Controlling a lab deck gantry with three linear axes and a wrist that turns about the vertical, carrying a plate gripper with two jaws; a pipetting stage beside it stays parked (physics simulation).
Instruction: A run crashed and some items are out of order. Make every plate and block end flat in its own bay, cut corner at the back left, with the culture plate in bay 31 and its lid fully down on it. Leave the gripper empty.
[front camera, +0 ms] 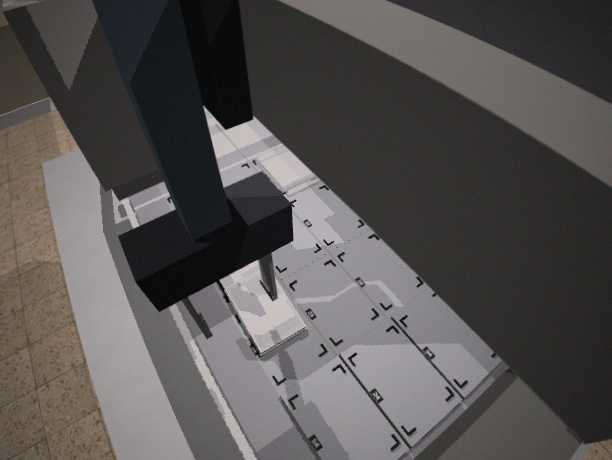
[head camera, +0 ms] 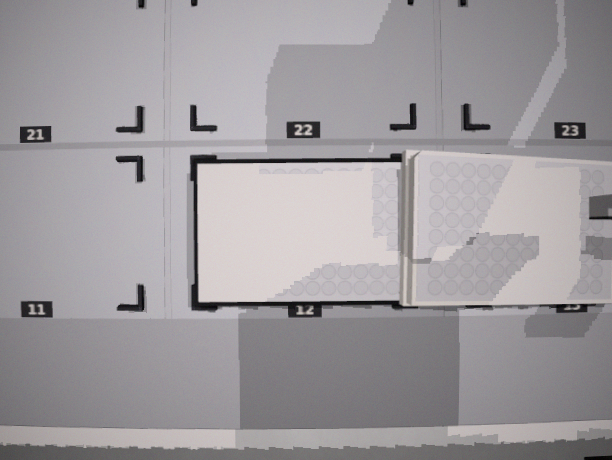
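Seen in the pictures: gripper, between the fingertips: (front camera: 237, 308); robot's base, origin of its link: (front camera: 169, 199).
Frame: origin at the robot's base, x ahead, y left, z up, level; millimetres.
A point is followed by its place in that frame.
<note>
A pale plate (head camera: 280, 220) {z 14, x 215, y 50 mm} lies flat in bay 12 in the head view. A second pale plate-shaped item (head camera: 545, 200) {z 20, x 363, y 60 mm} (front camera: 282, 325) {z 17, x 389, y 51 mm} with round wells showing lies over bay 13. Its left end stands higher and overlaps the right end of the plate in bay 12, so it looks tilted; its right end is cut off in the head view. My gripper (front camera: 240, 314) {z 85, x 358, y 0 mm} is open above this tilted item, one jaw over its top and the other off its front side. Whether the item has a lid on it cannot be told. Bay 31 cannot be picked out in these views.
Another pale plate (front camera: 286, 171) {z 18, x 91, y 248 mm} stands farther back on the deck, partly beside a thin rim. The dark parked stage (front camera: 225, 85) hangs behind the gripper arm, and a large dark panel (front camera: 380, 150) runs along the back. Black corner brackets (head camera: 142, 120) {z 0, x 131, y 111 mm} mark the bays.
</note>
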